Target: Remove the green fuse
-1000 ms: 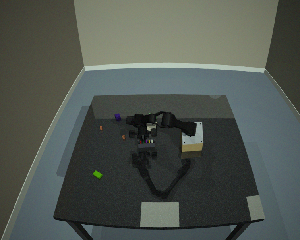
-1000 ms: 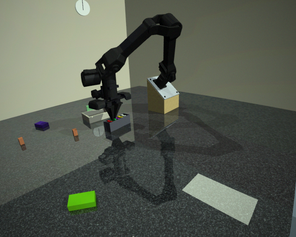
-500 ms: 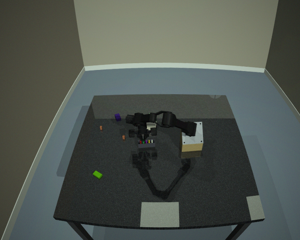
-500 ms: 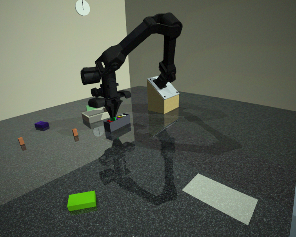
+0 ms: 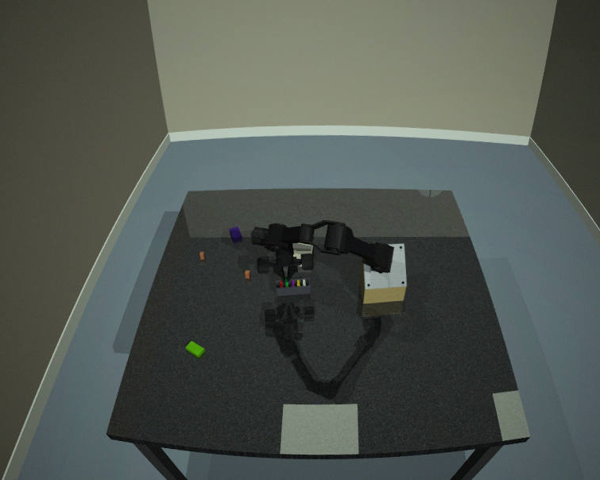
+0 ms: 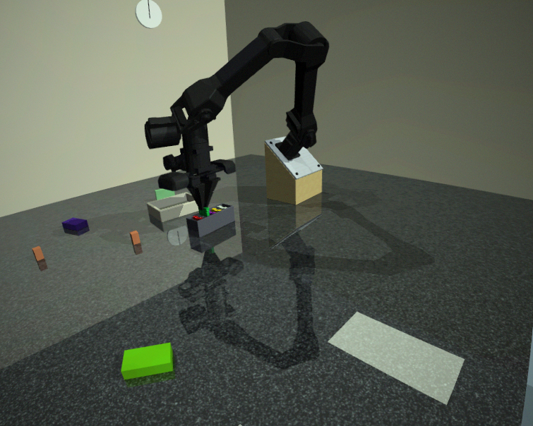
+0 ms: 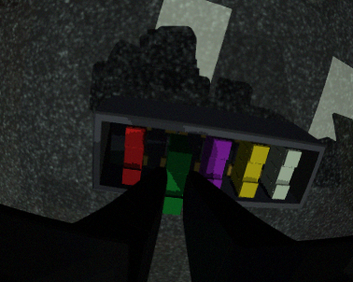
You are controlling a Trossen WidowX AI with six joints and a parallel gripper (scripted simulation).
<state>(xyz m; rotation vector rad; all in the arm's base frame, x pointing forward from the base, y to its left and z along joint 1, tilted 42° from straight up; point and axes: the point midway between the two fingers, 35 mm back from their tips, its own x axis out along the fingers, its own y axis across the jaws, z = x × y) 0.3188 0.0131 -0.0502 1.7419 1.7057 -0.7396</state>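
My gripper tip is now 18 cm to the left of the tray, 5 cm above it and 4 cm past it. From my gripper tip the other things lie so: pale green block: 30 cm to the right, 9 cm behind, 4 cm below; then green fuse: 1 cm below.
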